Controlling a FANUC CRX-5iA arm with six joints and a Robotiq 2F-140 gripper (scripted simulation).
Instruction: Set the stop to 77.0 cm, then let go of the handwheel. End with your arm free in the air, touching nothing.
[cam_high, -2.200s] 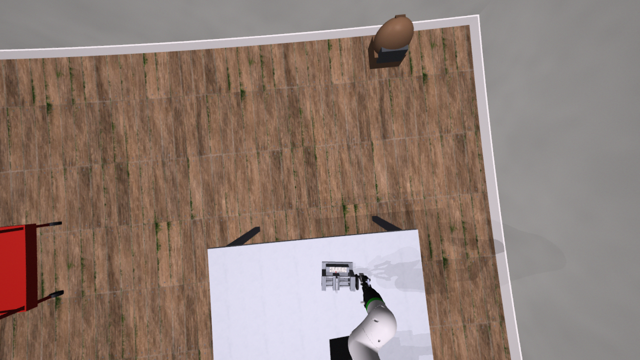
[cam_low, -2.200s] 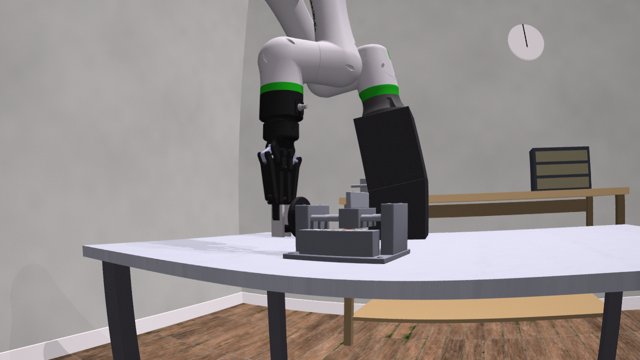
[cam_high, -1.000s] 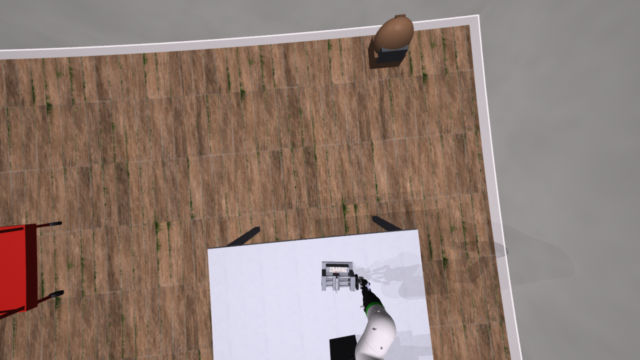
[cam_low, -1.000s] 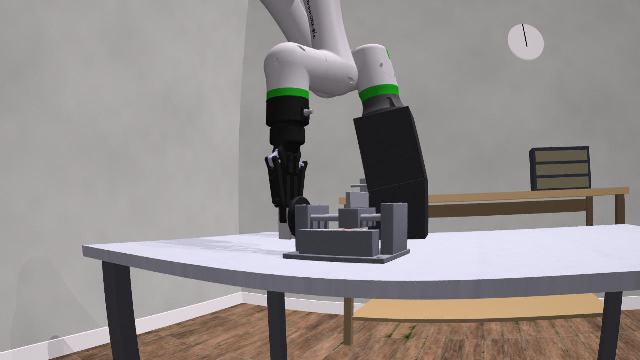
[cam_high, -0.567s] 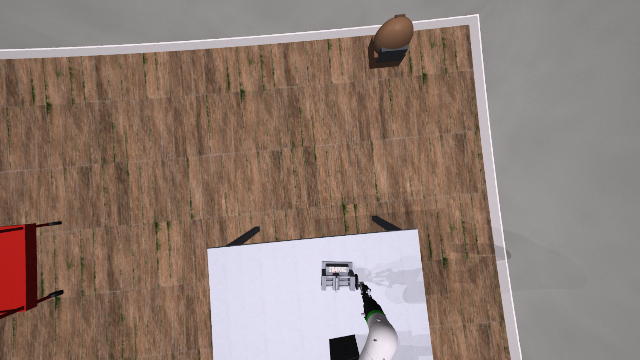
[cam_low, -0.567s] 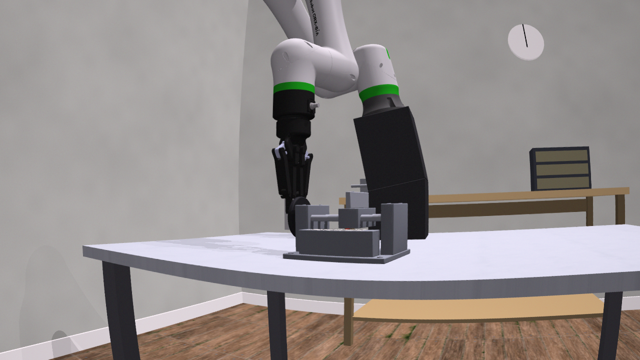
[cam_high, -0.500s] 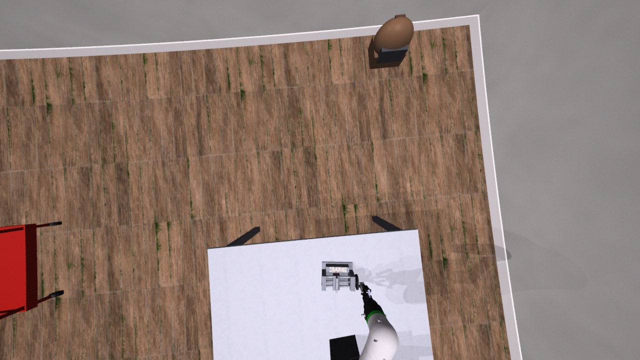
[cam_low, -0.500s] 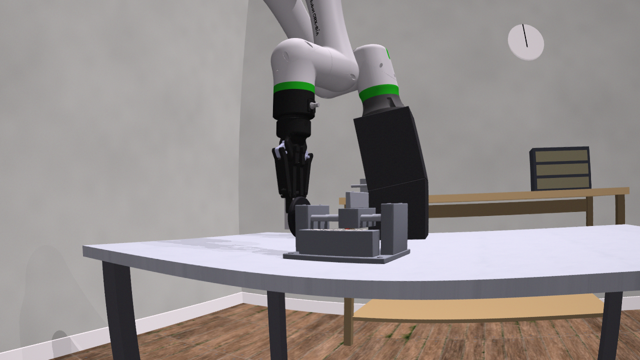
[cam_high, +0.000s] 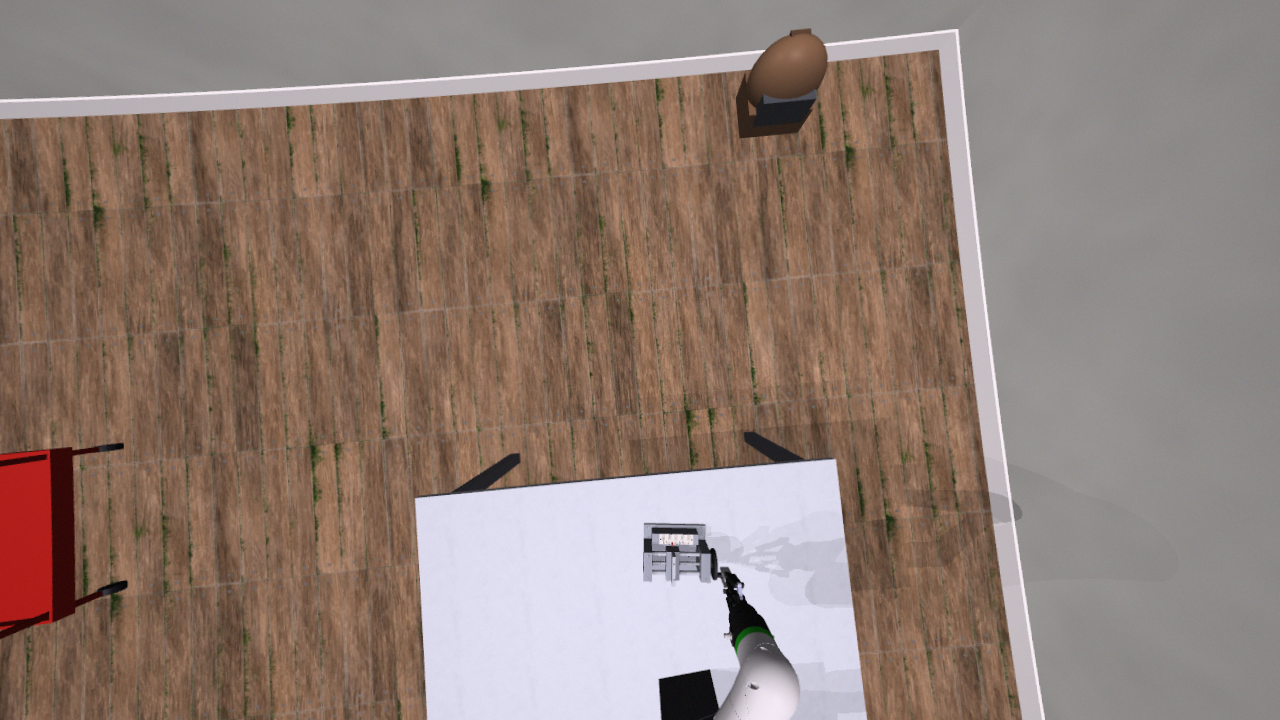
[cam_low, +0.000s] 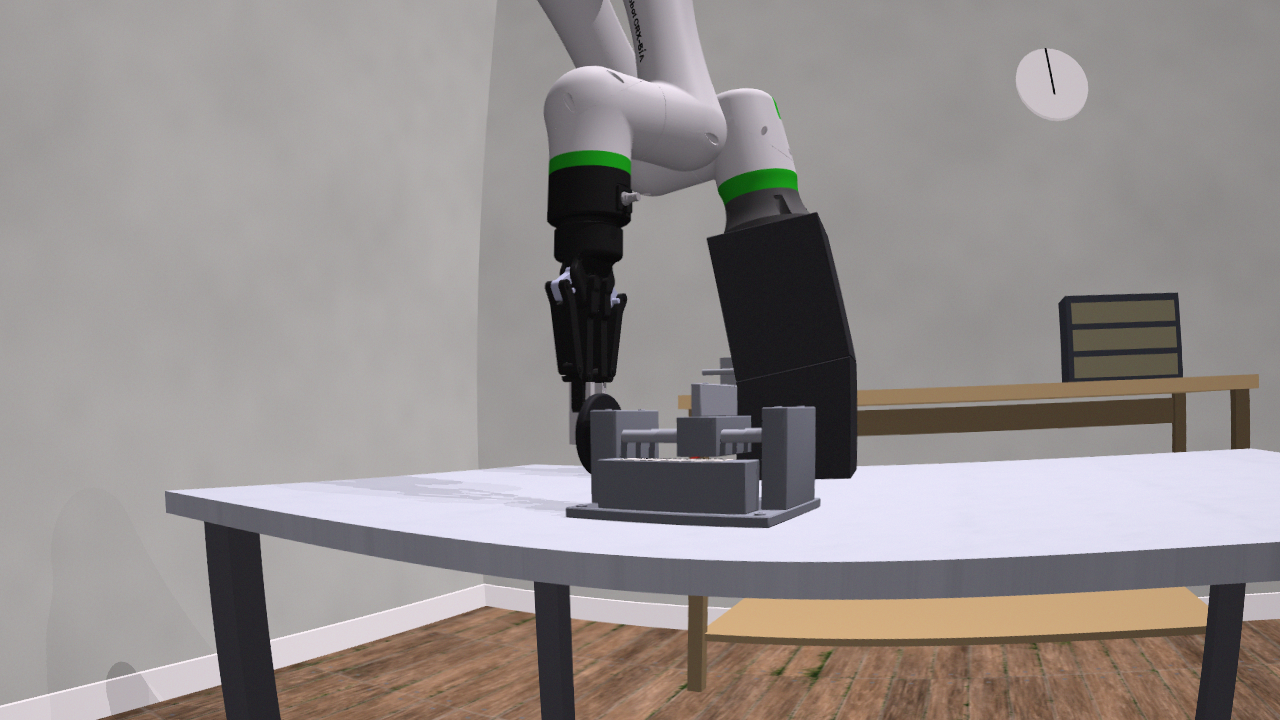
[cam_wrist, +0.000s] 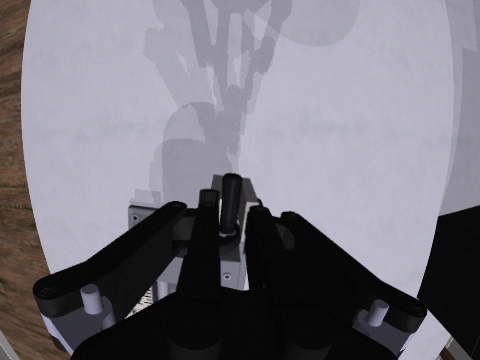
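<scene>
My gripper is now 10 mm short of the handwheel, 20 mm to the right of it and 20 mm above it. Round my hand: crank handle: 20 mm below; stop carriage: 30 mm ahead, 160 mm to the left, 10 mm below.
</scene>
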